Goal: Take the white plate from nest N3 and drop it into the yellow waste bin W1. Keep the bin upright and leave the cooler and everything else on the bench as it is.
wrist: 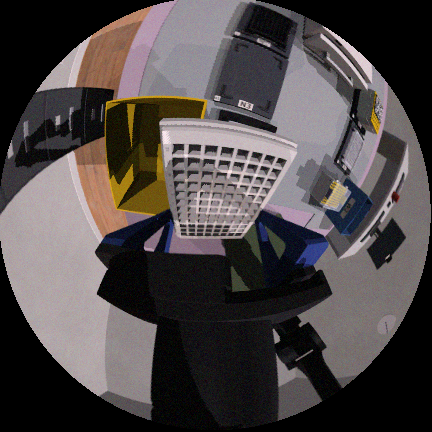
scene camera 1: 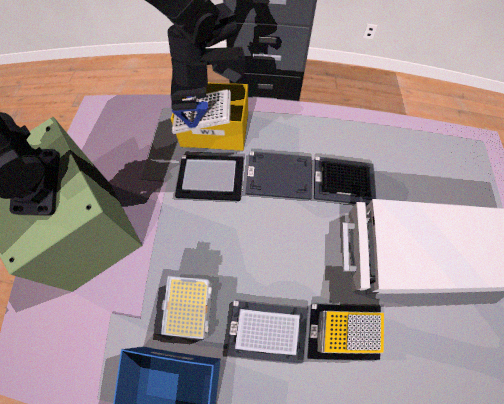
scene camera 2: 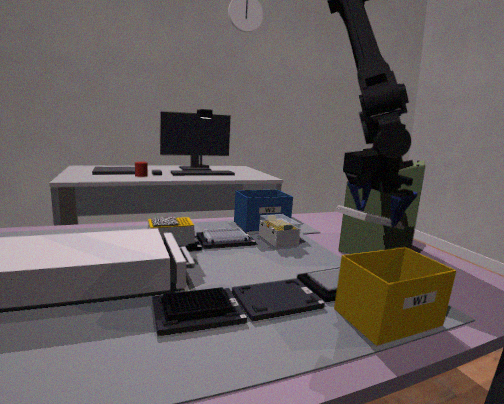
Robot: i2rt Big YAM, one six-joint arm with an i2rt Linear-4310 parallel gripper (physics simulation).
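Seen in the pictures: gripper, between the fingertips: [wrist: 214,213] [scene camera 1: 192,113]; arm's base, origin of its link: [scene camera 1: 36,182].
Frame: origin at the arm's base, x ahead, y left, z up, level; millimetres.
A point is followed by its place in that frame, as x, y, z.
Observation:
The white plate [scene camera 1: 219,107] {344, 175, -53} [scene camera 2: 350,213] {365, 184, -56} [wrist: 220,172] {331, 186, -64} is a perforated rectangle, slightly tilted, held well above the bench. My gripper [scene camera 1: 199,113] {283, 186, -76} [scene camera 2: 378,218] {283, 186, -76} [wrist: 214,213] {283, 186, -76} is shut on it, with blue fingers at its two sides. The yellow bin W1 [scene camera 1: 230,141] {358, 203, -217} [scene camera 2: 361,300] {403, 271, -196} [wrist: 113,170] {305, 341, -150} stands upright and open. In scene camera 1 the plate overlaps the bin's left part and mouth; in scene camera 2 it is higher than the rim; in the wrist view it covers the bin's right side. Nest N3 [scene camera 1: 280,172] {480, 117, -244} [scene camera 2: 277,299] {488, 130, -244} [wrist: 252,77] {469, 117, -244} is a bare dark base.
A black-framed nest [scene camera 1: 239,175] {376, 115, -244} stands near W1; a black perforated block [scene camera 1: 346,177] {645, 85, -230} [scene camera 2: 195,302] {652, 87, -233} sits beyond N3. A white box unit [scene camera 1: 440,245] {820, -130, -172} [scene camera 2: 80,260] {843, -54, -172} is at the side. A yellow-topped tip box [scene camera 1: 186,307] {254, -205, -186}, white plate [scene camera 1: 267,331] {413, -262, -230}, yellow rack [scene camera 1: 336,330] {546, -275, -183} and blue bin W2 [scene camera 2: 250,212] {296, -313, -187} are farther off.

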